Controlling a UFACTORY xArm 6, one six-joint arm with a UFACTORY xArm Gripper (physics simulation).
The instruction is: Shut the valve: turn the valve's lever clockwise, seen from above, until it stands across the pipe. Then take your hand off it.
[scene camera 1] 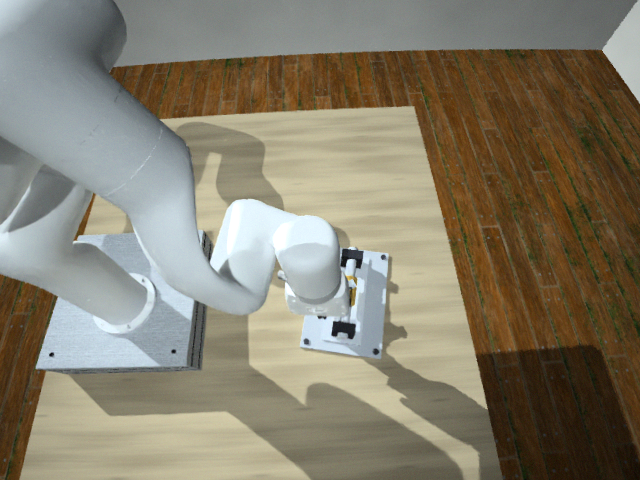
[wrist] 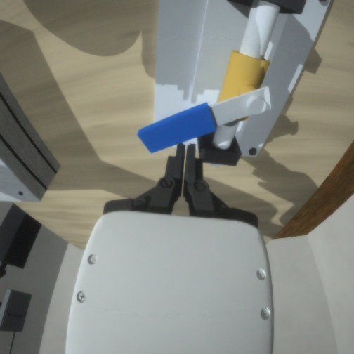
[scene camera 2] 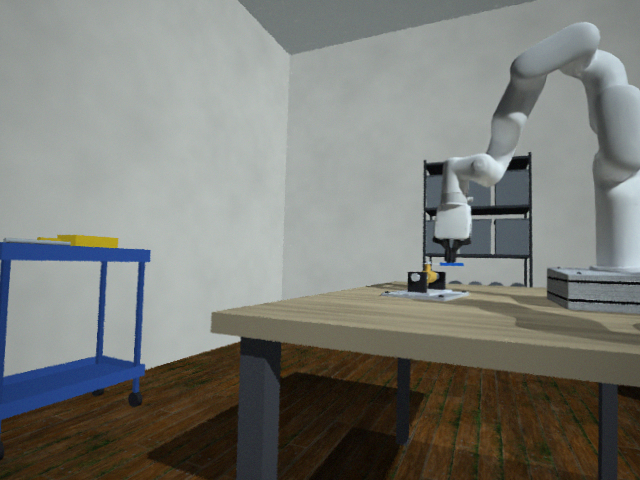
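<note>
The valve has a yellow body point(scene camera 1: 353, 295) point(scene camera 2: 428, 274) point(wrist: 241, 75) on a white pipe point(scene camera 1: 350, 268) point(wrist: 259, 30), held by black brackets on a pale base plate point(scene camera 1: 371, 333) point(wrist: 175, 65). In the wrist view, the lever's blue handle point(wrist: 177, 127) point(scene camera 2: 457, 264) points left and slightly down from the pivot. The lever stands aslant to the pipe, more across than along it. My gripper point(wrist: 185, 154) point(scene camera 2: 450, 260) is shut and empty. Its fingertips are right beside the handle's near long side; contact cannot be told. In scene camera 1, the arm hides the gripper and handle.
The valve's plate lies on the wooden table point(scene camera 1: 361, 155) point(scene camera 2: 361, 330). The arm stands on a grey layered block point(scene camera 1: 175, 330) point(scene camera 2: 584, 296) beside it. A blue cart point(scene camera 2: 129, 254) with a yellow item point(scene camera 2: 95, 241) stands left of the table. A dark shelf rack point(scene camera 2: 529, 206) stands behind.
</note>
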